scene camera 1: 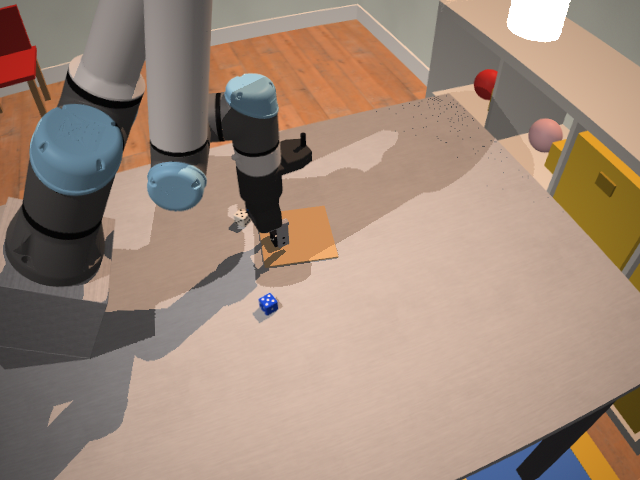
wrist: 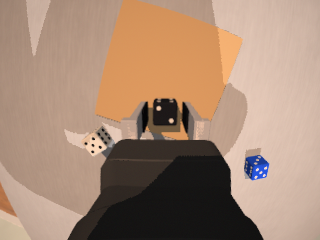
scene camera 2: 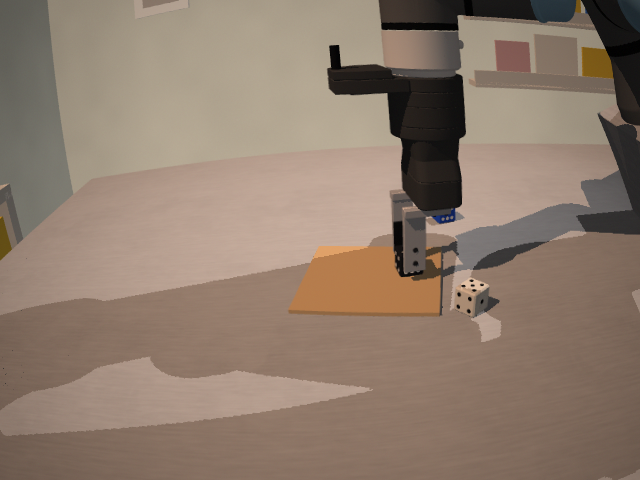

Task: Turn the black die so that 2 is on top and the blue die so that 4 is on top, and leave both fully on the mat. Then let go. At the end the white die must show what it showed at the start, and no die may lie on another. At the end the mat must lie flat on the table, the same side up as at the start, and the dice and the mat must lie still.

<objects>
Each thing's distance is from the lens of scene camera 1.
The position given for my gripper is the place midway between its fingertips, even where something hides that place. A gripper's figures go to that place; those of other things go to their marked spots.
my gripper (scene camera 1: 278, 237): 1.03 m
mat (scene camera 1: 310, 237): 1.05 m
</objects>
